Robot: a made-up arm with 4 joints. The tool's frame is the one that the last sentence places.
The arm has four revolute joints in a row. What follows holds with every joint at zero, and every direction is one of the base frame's. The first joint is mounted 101 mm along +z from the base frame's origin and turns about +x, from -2.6 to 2.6 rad. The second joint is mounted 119 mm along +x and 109 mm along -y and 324 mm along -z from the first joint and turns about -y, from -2.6 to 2.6 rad. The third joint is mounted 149 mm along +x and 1 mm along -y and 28 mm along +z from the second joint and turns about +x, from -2.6 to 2.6 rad. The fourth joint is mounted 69 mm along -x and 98 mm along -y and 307 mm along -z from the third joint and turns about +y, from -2.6 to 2.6 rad. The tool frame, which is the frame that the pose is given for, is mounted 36 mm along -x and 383 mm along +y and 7 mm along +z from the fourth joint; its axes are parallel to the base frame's.
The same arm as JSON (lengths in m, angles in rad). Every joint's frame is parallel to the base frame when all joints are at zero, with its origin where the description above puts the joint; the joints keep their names.
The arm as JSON. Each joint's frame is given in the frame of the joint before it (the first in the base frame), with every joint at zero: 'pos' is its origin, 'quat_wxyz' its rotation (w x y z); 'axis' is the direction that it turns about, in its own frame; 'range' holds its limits. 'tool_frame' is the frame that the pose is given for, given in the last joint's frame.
{
  "length_unit": "m",
  "angle_unit": "rad",
  "joints": [
    {
      "joint": "joint 1",
      "pos": [
        0.0,
        0.0,
        0.101
      ],
      "quat_wxyz": [
        1.0,
        0.0,
        0.0,
        0.0
      ],
      "axis": "+x",
      "range": [
        -2.6,
        2.6
      ]
    },
    {
      "joint": "joint 2",
      "pos": [
        0.119,
        -0.109,
        -0.324
      ],
      "quat_wxyz": [
        1.0,
        0.0,
        0.0,
        0.0
      ],
      "axis": "-y",
      "range": [
        -2.6,
        2.6
      ]
    },
    {
      "joint": "joint 3",
      "pos": [
        0.149,
        -0.001,
        0.028
      ],
      "quat_wxyz": [
        1.0,
        0.0,
        0.0,
        0.0
      ],
      "axis": "+x",
      "range": [
        -2.6,
        2.6
      ]
    },
    {
      "joint": "joint 4",
      "pos": [
        -0.069,
        -0.098,
        -0.307
      ],
      "quat_wxyz": [
        1.0,
        0.0,
        0.0,
        0.0
      ],
      "axis": "+y",
      "range": [
        -2.6,
        2.6
      ]
    }
  ],
  "tool_frame": {
    "pos": [
      -0.036,
      0.383,
      0.007
    ],
    "quat_wxyz": [
      1.0,
      0.0,
      0.0,
      0.0
    ]
  }
}

